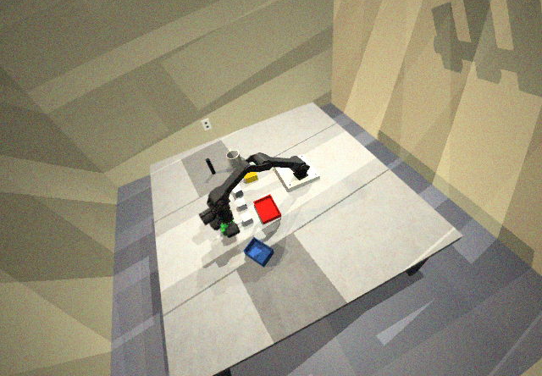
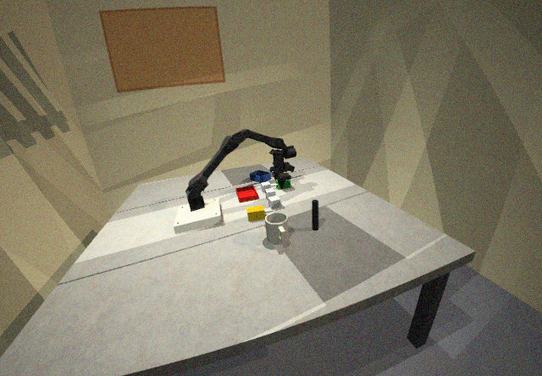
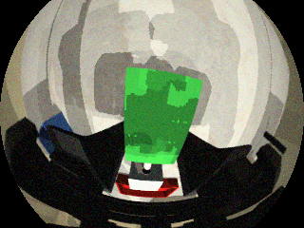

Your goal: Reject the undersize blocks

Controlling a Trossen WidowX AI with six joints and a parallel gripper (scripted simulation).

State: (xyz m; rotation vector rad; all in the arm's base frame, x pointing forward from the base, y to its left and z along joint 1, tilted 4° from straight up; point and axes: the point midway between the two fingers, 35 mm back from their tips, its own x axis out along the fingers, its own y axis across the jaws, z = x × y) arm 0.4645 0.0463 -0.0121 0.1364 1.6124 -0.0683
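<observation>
Right now my gripper tip is 2 cm below the green GO gauge and 1 cm past it. Also, from my gripper tip: blue tray 20 cm to the left, 4 cm behind, 1 cm above; red reject tray 20 cm behind, 2 cm to the left; steel block 10 cm behind, 9 cm to the right, 2 cm above.
</observation>
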